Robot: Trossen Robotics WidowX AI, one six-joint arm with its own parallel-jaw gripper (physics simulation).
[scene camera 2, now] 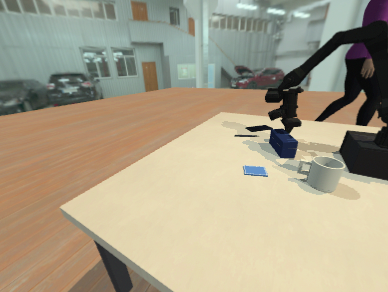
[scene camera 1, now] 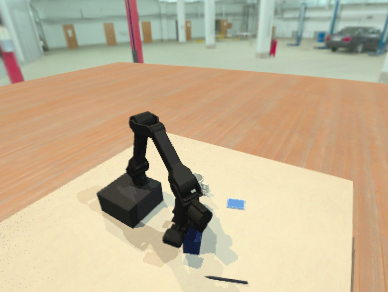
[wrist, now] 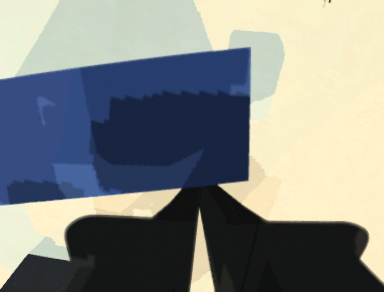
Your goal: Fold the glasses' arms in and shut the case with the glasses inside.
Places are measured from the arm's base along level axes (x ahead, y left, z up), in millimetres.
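Where they show: arm's base, origin of its link: (scene camera 1: 139, 182).
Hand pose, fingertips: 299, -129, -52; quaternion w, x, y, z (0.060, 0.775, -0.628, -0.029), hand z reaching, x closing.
Note:
Each offset is from my fingertips to the centre of the thing, as dx, dy, dz.
The dark blue glasses case (scene camera 1: 192, 242) (scene camera 2: 283, 143) (wrist: 165, 125) is a long box standing on the table. Its lid looks down and no gap shows, though the arm hides part of it in scene camera 1. The glasses do not show in any view; I cannot see inside the case. My gripper (scene camera 2: 290, 131) (wrist: 199, 181) is shut and empty. Its fingertips meet the long side of the case near one end in the wrist view, partly hidden under its edge; I cannot tell if they touch it.
A pale grey mug {-97, +298, -6} (scene camera 1: 204, 187) (scene camera 2: 325, 174) and a small blue card {+95, +311, -50} (scene camera 1: 236, 204) (scene camera 2: 255, 171) are near the case. A dark pen {+196, -35, -48} (scene camera 1: 226, 280) (scene camera 2: 247, 135) and a flat black object {+154, -201, -49} (scene camera 2: 258, 128) lie beyond it in scene camera 2. The arm's black base (scene camera 1: 131, 201) (scene camera 2: 364, 155) stands nearby.

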